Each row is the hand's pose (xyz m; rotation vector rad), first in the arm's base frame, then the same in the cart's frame.
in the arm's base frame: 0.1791 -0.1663 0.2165 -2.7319 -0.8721 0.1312
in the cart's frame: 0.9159 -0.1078 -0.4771 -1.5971 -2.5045 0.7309
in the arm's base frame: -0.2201 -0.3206 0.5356 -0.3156 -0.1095 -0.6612
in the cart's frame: 1.0318 -0.4409 -0.0763 -0.3656 -0.1337 0.7777
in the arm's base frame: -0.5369 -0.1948 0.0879 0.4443 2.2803 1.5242
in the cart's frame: 0.8294 -0.8291 -0.4297 0.9573 -2.0460 -1.2135
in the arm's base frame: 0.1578 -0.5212 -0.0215 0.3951 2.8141 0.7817
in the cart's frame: 1.2461 -0.2406 -0.7146 1.3829 -2.3388 -0.5206
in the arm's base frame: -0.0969 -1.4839 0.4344 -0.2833 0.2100 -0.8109
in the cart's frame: 2.1905 -0.5324 -0.2430 -0.5547 0.1148 0.6054
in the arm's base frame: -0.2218 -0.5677 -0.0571 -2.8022 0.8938 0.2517
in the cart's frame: 1.2335 -0.6204 -0.6589 2.7108 1.0977 -0.6077
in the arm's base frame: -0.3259 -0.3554 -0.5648 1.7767 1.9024 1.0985
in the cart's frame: 0.9729 -0.8048 -1.1191 -0.1979 -2.7020 -0.8098
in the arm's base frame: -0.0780 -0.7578 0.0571 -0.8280 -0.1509 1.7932
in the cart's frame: 1.4503 -0.4862 -0.5893 0.5370 0.4948 -2.8679
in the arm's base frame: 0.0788 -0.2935 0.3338 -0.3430 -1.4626 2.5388
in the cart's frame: 1.0349 -0.1970 -0.3433 -0.7789 0.9459 -1.8724
